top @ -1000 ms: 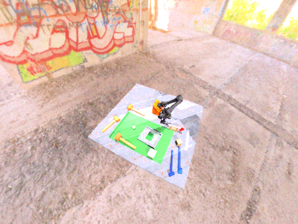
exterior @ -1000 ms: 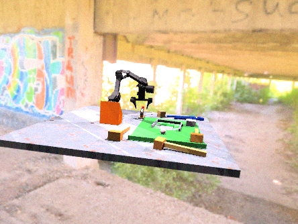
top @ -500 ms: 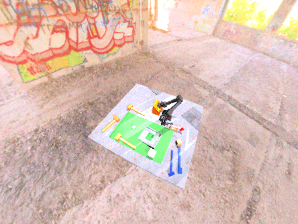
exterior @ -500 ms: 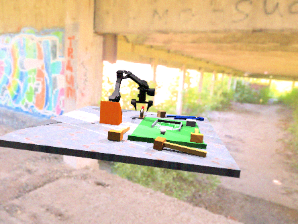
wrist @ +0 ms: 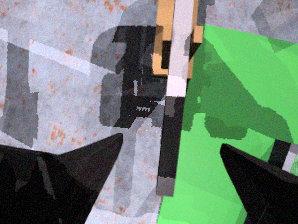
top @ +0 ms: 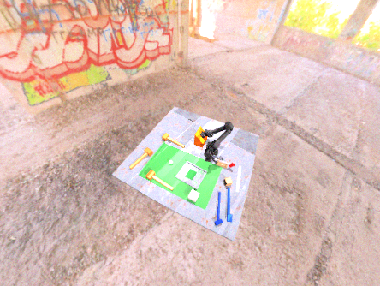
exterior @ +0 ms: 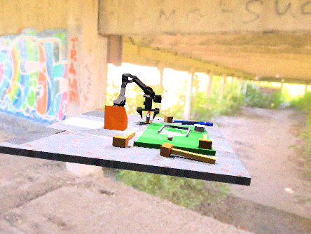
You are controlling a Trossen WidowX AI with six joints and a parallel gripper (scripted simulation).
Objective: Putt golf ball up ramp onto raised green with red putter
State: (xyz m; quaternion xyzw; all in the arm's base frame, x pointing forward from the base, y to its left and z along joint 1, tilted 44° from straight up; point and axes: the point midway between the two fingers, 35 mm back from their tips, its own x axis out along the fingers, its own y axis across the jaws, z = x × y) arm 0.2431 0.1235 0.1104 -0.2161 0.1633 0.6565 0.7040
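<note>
Right now my gripper tip is 1 cm past the putter, 11 cm to the right of it and 1 cm below it. The rest, counted from my gripper tip: white stick (9 cm ahead, 34 cm to the left, 5 cm below); tan block (18 cm ahead, 23 cm to the left, 2 cm below); white golf ball (19 cm ahead, 39 cm to the right, 3 cm below).
</note>
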